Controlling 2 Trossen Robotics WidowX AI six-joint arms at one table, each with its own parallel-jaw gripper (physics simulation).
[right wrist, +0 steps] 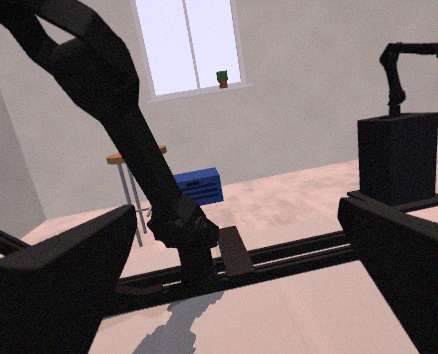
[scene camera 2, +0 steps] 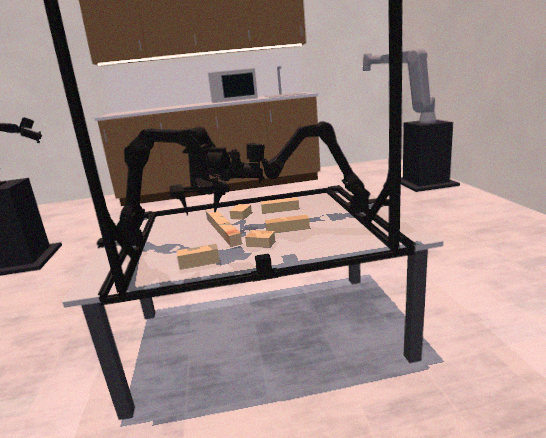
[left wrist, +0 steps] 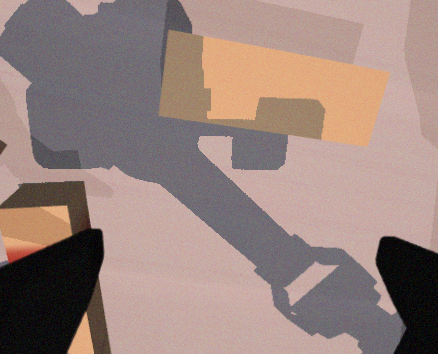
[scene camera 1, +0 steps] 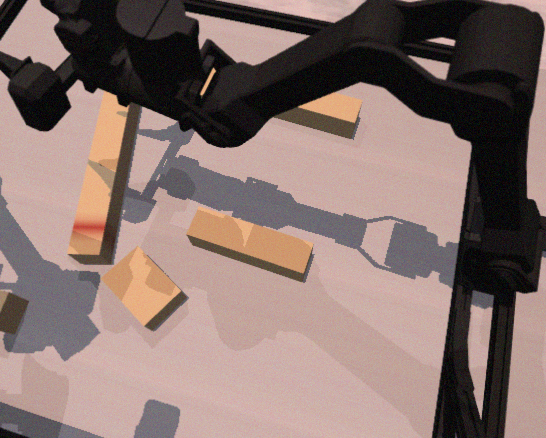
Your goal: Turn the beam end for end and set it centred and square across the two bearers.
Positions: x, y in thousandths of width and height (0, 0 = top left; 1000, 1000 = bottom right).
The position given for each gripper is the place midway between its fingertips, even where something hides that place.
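You can see the left gripper in scene camera 2 (369, 487), and it's there in the left wrist view (556, 696) too. In scene camera 1 the gripper is out of frame, and it's out of frame in the right wrist view as well.
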